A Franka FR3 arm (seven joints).
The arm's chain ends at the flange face. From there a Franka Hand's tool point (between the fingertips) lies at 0.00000 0.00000 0.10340 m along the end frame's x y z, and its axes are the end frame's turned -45 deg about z.
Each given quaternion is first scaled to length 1.
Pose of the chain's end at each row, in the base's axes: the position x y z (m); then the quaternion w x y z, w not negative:
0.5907 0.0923 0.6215 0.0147 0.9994 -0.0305 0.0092
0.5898 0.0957 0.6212 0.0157 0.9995 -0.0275 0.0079
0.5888 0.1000 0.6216 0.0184 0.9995 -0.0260 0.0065
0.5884 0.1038 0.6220 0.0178 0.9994 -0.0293 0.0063
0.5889 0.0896 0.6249 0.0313 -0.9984 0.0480 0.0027
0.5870 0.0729 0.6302 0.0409 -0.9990 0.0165 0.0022
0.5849 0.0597 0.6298 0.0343 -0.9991 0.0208 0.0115
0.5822 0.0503 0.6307 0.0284 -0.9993 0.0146 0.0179
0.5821 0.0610 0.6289 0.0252 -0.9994 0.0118 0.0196
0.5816 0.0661 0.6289 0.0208 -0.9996 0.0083 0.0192
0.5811 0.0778 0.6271 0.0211 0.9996 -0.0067 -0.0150
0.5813 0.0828 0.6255 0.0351 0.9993 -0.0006 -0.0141
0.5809 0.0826 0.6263 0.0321 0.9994 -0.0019 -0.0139
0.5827 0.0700 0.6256 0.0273 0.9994 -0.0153 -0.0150
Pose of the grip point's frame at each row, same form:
0.5925 0.0892 0.5182 0.0171 0.9350 0.3543 0.0029
0.5913 0.0924 0.5179 0.0175 0.9339 0.3571 0.0013
0.5900 0.0962 0.5183 0.0195 0.9333 0.3585 -0.0010
0.5896 0.1001 0.5187 0.0189 0.9345 0.3554 -0.0010
0.5887 0.0961 0.5217 0.0299 -0.9407 -0.3377 -0.0095
0.5867 0.0814 0.5271 0.0386 -0.9293 -0.3671 -0.0136
0.5827 0.0668 0.5267 0.0361 -0.9310 -0.3631 -0.0025
0.5786 0.0562 0.5275 0.0331 -0.9288 -0.3689 0.0057
0.5781 0.0663 0.5257 0.0308 -0.9279 -0.3716 0.0085
0.5777 0.0704 0.5257 0.0266 -0.9267 -0.3748 0.0098
0.5780 0.0735 0.5238 0.0138 0.9261 0.3764 -0.0219
0.5784 0.0755 0.5224 0.0270 0.9234 0.3819 -0.0265
0.5780 0.0760 0.5232 0.0243 0.9240 0.3807 -0.0251
0.5795 0.0644 0.5224 0.0195 0.9292 0.3683 -0.0243

